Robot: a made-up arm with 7 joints.
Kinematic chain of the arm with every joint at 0, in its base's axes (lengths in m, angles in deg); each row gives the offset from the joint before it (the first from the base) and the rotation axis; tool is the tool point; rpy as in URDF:
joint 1: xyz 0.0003 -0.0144 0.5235 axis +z
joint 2: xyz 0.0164 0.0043 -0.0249 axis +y
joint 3: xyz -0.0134 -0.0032 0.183 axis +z
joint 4: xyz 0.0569 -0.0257 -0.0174 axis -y
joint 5: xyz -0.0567 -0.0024 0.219 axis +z
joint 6: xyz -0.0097 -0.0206 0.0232 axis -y
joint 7: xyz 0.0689 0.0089 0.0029 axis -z
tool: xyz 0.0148 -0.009 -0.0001 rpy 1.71 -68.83 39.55
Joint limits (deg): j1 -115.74..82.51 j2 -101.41..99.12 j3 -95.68..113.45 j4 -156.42..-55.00 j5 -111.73..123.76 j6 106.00..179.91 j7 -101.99..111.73
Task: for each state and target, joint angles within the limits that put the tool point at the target. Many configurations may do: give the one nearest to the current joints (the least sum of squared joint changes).
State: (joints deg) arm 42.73 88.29 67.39 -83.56 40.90 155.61 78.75
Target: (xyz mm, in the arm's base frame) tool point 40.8 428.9 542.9
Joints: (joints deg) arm 43.08 64.85 87.01 -79.68 37.99 156.77 80.06
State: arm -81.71 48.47 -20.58 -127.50 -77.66 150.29 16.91
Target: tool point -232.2 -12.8 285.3
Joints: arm -112.89 71.57 -48.23 -140.71 -74.33 138.25 16.73
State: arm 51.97 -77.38 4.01 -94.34 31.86 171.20 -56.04
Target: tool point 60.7 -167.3 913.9
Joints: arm 61.84 -57.63 -9.07 -83.41 31.01 155.77 -54.02
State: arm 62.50 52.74 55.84 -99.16 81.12 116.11 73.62
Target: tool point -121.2 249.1 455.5
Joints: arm 62.28 11.06 68.17 -133.09 96.81 136.17 80.97
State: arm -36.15 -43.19 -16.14 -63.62 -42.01 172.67 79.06
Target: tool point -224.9 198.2 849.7
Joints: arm -54.23 -67.03 -11.14 -55.00 -33.48 138.45 59.00
